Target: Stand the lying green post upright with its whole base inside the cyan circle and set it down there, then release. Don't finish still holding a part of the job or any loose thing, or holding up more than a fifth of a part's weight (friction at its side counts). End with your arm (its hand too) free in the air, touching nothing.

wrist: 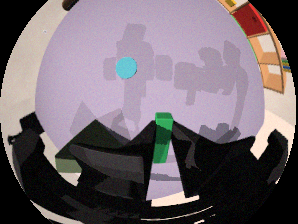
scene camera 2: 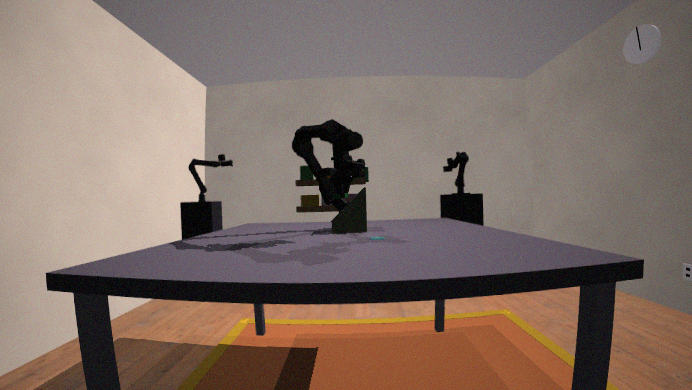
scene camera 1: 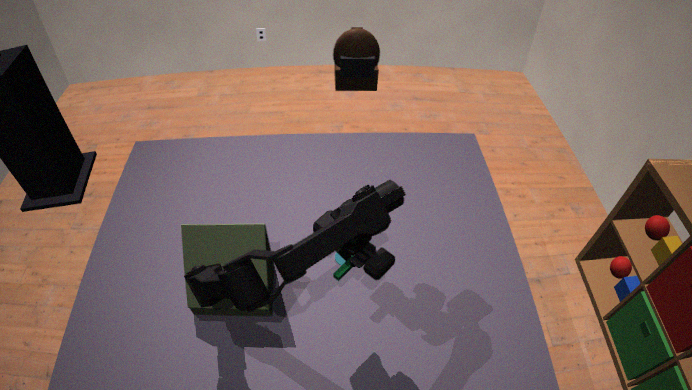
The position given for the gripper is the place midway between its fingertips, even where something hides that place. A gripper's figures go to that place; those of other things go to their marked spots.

Labels:
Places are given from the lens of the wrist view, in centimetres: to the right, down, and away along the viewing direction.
gripper (wrist: 162, 124): 2, 2, 10
green post (wrist: 164, 121): 2, 1, 8

